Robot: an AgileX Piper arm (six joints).
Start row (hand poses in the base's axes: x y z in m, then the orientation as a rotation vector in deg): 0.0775 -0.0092 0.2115 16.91 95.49 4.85
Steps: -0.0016 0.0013 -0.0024 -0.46 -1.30 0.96; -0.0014 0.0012 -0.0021 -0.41 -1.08 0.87; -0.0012 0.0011 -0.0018 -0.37 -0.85 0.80; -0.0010 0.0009 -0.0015 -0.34 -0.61 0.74; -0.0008 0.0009 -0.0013 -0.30 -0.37 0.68; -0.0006 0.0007 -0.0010 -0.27 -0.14 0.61; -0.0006 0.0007 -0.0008 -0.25 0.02 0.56; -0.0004 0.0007 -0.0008 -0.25 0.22 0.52; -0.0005 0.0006 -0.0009 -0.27 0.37 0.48; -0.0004 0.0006 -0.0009 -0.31 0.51 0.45; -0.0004 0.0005 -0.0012 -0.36 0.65 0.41; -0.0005 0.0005 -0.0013 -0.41 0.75 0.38; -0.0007 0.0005 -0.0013 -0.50 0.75 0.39; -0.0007 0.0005 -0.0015 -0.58 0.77 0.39; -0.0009 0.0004 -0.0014 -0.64 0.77 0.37; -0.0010 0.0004 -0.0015 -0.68 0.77 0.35; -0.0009 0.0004 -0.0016 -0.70 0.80 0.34
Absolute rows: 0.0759 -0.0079 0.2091 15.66 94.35 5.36; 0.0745 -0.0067 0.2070 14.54 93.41 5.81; 0.0733 -0.0056 0.2052 13.53 92.68 6.21; 0.0723 -0.0047 0.2037 12.62 92.18 6.56; 0.0715 -0.0038 0.2024 11.81 91.90 6.88; 0.0709 -0.0031 0.2014 11.10 91.84 7.15; 0.0703 -0.0024 0.2006 10.46 91.93 7.38; 0.0699 -0.0017 0.1998 9.87 92.21 7.56; 0.0694 -0.0011 0.1989 9.31 92.64 7.69; 0.0690 -0.0005 0.1980 8.75 93.21 7.75; 0.0686 0.0000 0.1968 8.20 93.91 7.73; 0.0681 0.0005 0.1955 7.64 94.71 7.64; 0.0674 0.0010 0.1942 7.00 95.51 7.49; 0.0667 0.0015 0.1927 6.30 96.34 7.27; 0.0658 0.0019 0.1913 5.57 97.16 6.98; 0.0648 0.0023 0.1898 4.82 97.98 6.64; 0.0639 0.0027 0.1882 4.06 98.83 6.27
